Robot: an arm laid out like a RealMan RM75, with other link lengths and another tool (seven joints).
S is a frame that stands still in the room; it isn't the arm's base.
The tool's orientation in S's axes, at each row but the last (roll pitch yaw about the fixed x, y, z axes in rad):
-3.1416 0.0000 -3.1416
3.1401 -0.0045 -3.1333
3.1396 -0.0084 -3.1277
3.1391 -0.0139 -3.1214
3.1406 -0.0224 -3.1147
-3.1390 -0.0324 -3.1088
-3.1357 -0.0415 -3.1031
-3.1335 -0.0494 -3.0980
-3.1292 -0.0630 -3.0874
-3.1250 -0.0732 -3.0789
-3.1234 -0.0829 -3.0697
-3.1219 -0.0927 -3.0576
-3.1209 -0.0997 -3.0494
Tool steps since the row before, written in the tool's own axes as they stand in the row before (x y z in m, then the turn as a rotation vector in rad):
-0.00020 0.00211 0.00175 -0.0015 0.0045 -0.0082
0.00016 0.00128 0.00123 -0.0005 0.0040 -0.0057
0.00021 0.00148 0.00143 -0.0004 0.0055 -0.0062
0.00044 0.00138 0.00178 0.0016 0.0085 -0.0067
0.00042 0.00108 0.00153 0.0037 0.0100 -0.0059
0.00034 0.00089 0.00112 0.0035 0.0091 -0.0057
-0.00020 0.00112 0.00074 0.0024 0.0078 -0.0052
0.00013 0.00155 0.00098 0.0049 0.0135 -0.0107
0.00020 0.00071 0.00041 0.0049 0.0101 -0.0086
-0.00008 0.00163 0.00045 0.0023 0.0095 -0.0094
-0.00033 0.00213 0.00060 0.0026 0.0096 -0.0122
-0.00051 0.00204 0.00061 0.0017 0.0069 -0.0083
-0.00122 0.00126 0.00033 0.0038 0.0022 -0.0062
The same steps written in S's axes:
0.00020 0.00211 -0.00175 0.0015 0.0045 0.0082
-0.00018 0.00128 -0.00123 0.0005 0.0040 0.0057
-0.00024 0.00148 -0.00143 0.0004 0.0055 0.0062
-0.00049 0.00137 -0.00177 -0.0017 0.0085 0.0067
-0.00048 0.00107 -0.00152 -0.0038 0.0099 0.0060
-0.00041 0.00087 -0.00111 -0.0036 0.0090 0.0058
0.00013 0.00112 -0.00075 -0.0025 0.0077 0.0052
-0.00025 0.00153 -0.00098 -0.0050 0.0134 0.0108
-0.00026 0.00069 -0.00041 -0.0049 0.0100 0.0088
-0.00006 0.00162 -0.00048 -0.0022 0.0095 0.0094
0.00012 0.00213 -0.00066 -0.0023 0.0097 0.0122
0.00028 0.00206 -0.00069 -0.0015 0.0070 0.0083
0.00106 0.00136 -0.00048 -0.0034 0.0020 0.0065

